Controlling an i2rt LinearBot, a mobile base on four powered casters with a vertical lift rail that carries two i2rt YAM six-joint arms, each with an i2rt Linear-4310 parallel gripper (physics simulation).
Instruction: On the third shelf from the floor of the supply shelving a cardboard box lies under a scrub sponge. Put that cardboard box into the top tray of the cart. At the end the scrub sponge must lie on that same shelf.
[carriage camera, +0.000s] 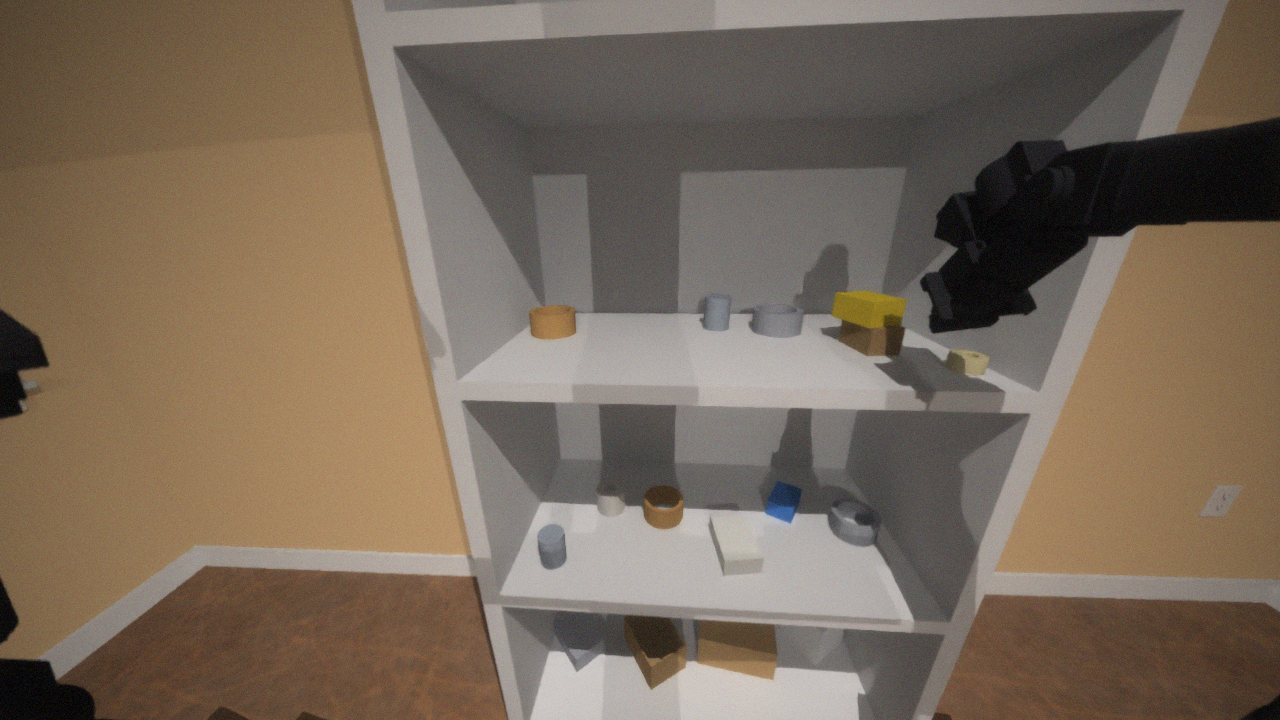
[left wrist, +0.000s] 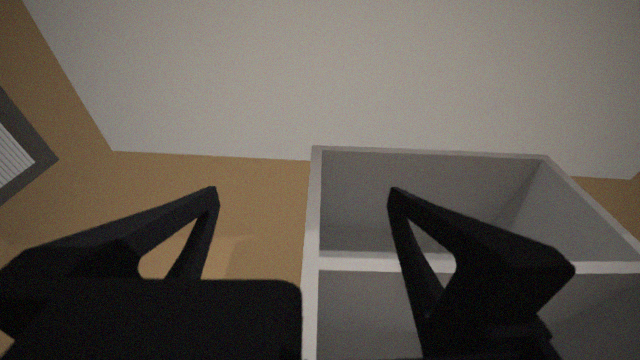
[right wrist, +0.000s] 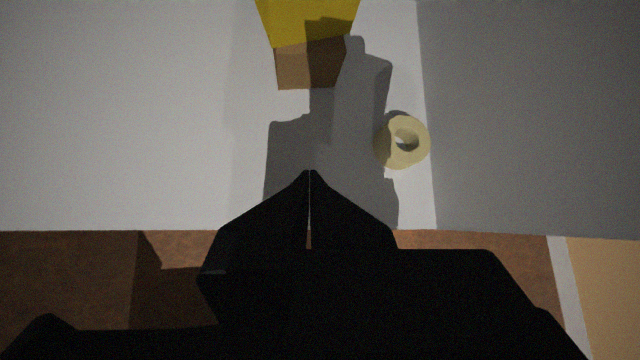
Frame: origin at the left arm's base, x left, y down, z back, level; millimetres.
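Seen in the pictures: left gripper, between the fingertips: (left wrist: 304, 195); right gripper, between the fingertips: (carriage camera: 932, 328) (right wrist: 309, 178).
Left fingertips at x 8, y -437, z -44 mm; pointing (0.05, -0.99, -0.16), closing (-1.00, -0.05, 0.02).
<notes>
Offsets run from my left fingertips to a thing's middle. "*": to the spot under its first point. Level surfaces: height alone.
A yellow scrub sponge {dx -720, dy +187, dz -585 mm} (carriage camera: 868, 307) (right wrist: 287, 25) lies on top of a small brown cardboard box {dx -728, dy +235, dz -576 mm} (carriage camera: 872, 338) (right wrist: 293, 70). Both are toward the right side of the upper white shelf {dy +260 mm} (carriage camera: 626, 362) (right wrist: 125, 125). My right gripper (carriage camera: 948, 313) (right wrist: 309, 178) is shut and empty. In the carriage view it shows just right of the sponge. In the right wrist view its tips are nearer the shelf's front edge than the box. My left gripper (left wrist: 304, 195) is open and empty, far from the box, and partly shows at the carriage view's left edge. The cart does not show.
A cream tape roll {dx -827, dy +247, dz -468 mm} (carriage camera: 968, 361) (right wrist: 402, 158) lies right of the box near the front edge. A grey ring {dx -591, dy +236, dz -687 mm} (carriage camera: 776, 324), a blue-grey cylinder {dx -467, dy +225, dz -710 mm} (carriage camera: 716, 313) and an orange ring {dx -112, dy +235, dz -673 mm} (carriage camera: 552, 324) stand farther left. The shelving's right side panel {* dx -865, dy +69, dz -382 mm} (carriage camera: 1092, 250) is behind the right arm.
</notes>
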